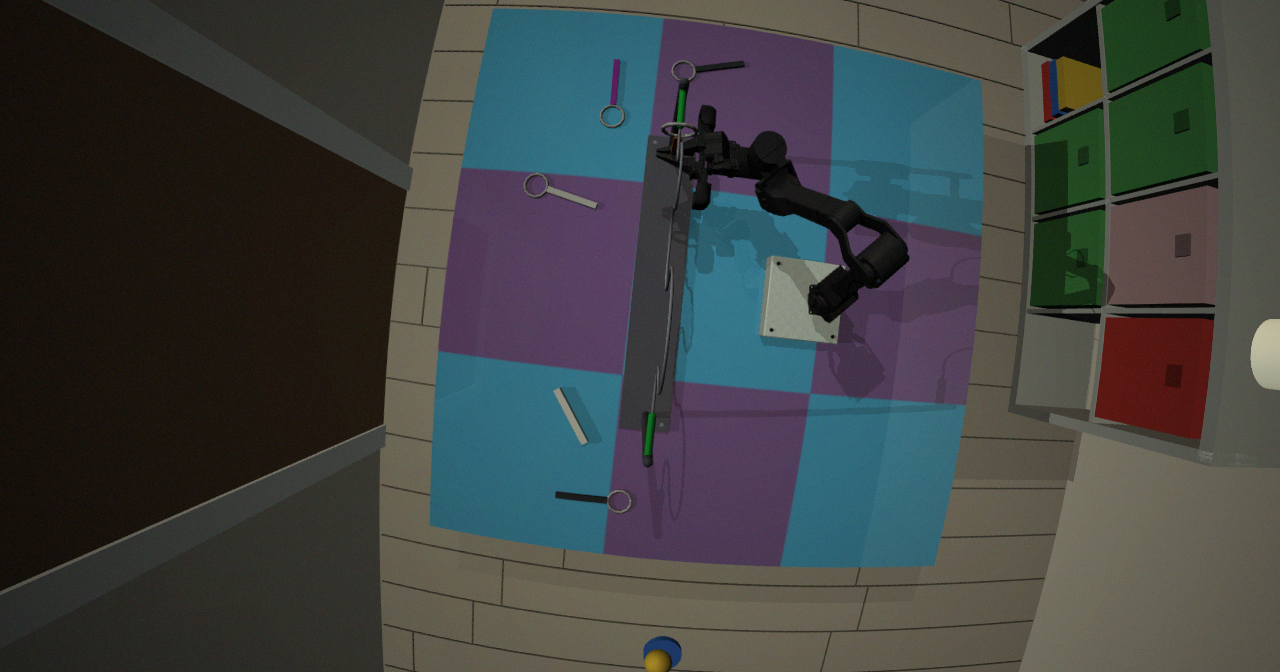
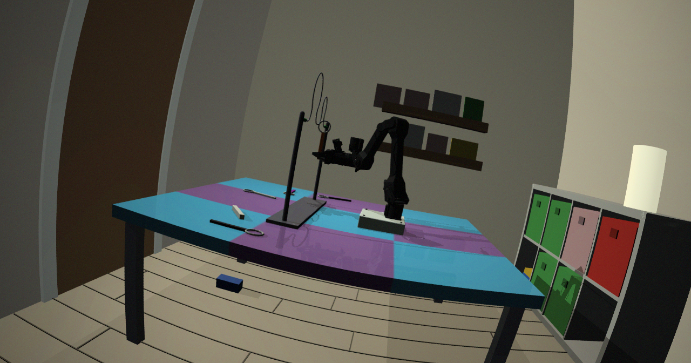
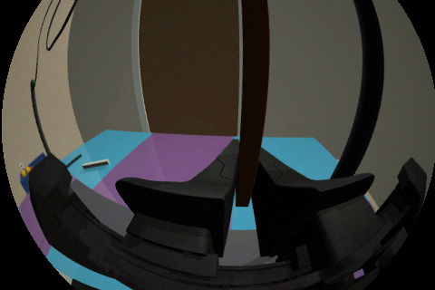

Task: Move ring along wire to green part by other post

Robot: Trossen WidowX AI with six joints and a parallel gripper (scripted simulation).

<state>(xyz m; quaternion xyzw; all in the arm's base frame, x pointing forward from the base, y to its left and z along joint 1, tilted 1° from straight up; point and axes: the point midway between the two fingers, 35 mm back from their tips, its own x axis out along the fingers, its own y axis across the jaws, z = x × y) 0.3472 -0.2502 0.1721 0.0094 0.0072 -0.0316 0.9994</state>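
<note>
Right now my gripper tip is 30 mm past the orange-handled ring and 80 mm below it. Round my gripper tip: white bar 170 mm ahead, 520 mm to the left, 220 mm below.
</note>
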